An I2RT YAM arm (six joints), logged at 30 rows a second.
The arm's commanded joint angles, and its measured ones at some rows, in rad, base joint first. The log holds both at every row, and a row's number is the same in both.
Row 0, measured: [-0.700 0.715 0.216 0.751 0.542 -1.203]
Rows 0 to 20, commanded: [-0.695 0.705 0.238 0.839 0.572 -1.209]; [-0.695 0.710 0.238 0.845 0.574 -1.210]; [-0.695 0.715 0.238 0.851 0.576 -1.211]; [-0.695 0.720 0.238 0.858 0.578 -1.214]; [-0.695 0.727 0.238 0.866 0.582 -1.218]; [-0.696 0.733 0.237 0.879 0.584 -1.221]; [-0.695 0.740 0.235 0.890 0.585 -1.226]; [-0.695 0.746 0.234 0.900 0.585 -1.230]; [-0.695 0.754 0.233 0.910 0.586 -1.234]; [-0.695 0.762 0.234 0.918 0.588 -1.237]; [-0.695 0.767 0.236 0.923 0.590 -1.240]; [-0.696 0.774 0.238 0.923 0.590 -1.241]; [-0.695 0.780 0.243 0.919 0.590 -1.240]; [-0.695 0.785 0.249 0.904 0.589 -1.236]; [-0.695 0.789 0.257 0.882 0.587 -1.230]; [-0.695 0.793 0.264 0.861 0.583 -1.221]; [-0.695 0.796 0.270 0.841 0.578 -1.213]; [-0.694 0.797 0.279 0.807 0.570 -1.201]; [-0.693 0.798 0.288 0.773 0.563 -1.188]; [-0.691 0.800 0.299 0.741 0.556 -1.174]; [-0.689 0.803 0.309 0.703 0.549 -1.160]
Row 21, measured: [-0.695 0.797 0.237 0.775 0.564 -1.232]
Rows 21 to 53, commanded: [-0.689 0.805 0.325 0.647 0.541 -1.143]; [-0.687 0.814 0.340 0.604 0.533 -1.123]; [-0.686 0.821 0.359 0.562 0.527 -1.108]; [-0.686 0.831 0.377 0.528 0.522 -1.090]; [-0.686 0.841 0.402 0.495 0.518 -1.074]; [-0.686 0.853 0.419 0.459 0.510 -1.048]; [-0.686 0.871 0.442 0.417 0.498 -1.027]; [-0.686 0.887 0.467 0.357 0.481 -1.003]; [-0.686 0.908 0.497 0.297 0.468 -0.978]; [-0.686 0.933 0.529 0.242 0.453 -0.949]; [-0.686 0.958 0.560 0.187 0.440 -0.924]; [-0.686 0.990 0.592 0.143 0.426 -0.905]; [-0.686 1.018 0.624 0.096 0.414 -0.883]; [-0.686 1.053 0.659 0.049 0.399 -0.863]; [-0.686 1.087 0.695 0.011 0.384 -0.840]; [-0.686 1.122 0.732 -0.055 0.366 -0.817]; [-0.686 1.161 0.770 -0.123 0.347 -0.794]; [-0.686 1.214 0.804 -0.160 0.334 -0.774]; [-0.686 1.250 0.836 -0.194 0.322 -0.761]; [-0.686 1.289 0.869 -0.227 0.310 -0.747]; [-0.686 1.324 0.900 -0.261 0.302 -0.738]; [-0.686 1.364 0.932 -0.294 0.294 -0.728]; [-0.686 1.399 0.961 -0.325 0.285 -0.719]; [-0.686 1.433 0.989 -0.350 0.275 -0.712]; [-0.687 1.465 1.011 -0.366 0.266 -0.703]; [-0.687 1.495 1.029 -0.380 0.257 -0.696]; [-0.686 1.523 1.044 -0.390 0.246 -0.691]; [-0.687 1.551 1.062 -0.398 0.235 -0.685]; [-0.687 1.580 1.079 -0.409 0.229 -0.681]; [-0.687 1.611 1.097 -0.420 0.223 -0.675]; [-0.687 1.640 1.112 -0.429 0.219 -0.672]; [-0.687 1.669 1.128 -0.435 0.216 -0.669]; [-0.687 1.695 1.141 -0.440 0.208 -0.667]
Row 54, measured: [-0.689 1.621 1.063 -0.384 0.249 -0.706]
